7 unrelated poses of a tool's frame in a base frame.
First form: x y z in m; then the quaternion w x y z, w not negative.
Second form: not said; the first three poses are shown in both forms.
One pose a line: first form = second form
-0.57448 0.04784 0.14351 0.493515 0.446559 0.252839 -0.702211 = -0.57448 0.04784 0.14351 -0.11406 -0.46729 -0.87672 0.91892 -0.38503 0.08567
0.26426 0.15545 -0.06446 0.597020 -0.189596 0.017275 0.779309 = 0.26426 0.15545 -0.06446 -0.21524 0.92398 -0.31613 -0.93708 -0.28654 -0.19946
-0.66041 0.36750 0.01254 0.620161 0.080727 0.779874 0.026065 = -0.66041 0.36750 0.01254 -0.21777 0.15824 -0.96309 0.09358 0.98561 0.14078
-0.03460 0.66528 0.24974 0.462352 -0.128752 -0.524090 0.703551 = -0.03460 0.66528 0.24974 -0.53931 0.78553 0.30346 -0.51562 -0.02312 -0.85650
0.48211 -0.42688 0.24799 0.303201 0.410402 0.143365 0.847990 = 0.48211 -0.42688 0.24799 -0.47928 0.63190 0.60910 -0.39655 -0.77503 0.49201
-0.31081 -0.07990 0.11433 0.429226 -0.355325 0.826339 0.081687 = -0.31081 -0.07990 0.11433 -0.37902 -0.51711 -0.76742 -0.65736 0.73414 -0.17003
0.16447 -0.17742 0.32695 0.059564 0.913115 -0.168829 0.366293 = 0.16447 -0.17742 0.32695 0.67465 -0.26468 0.68905 -0.35196 -0.93590 -0.01490
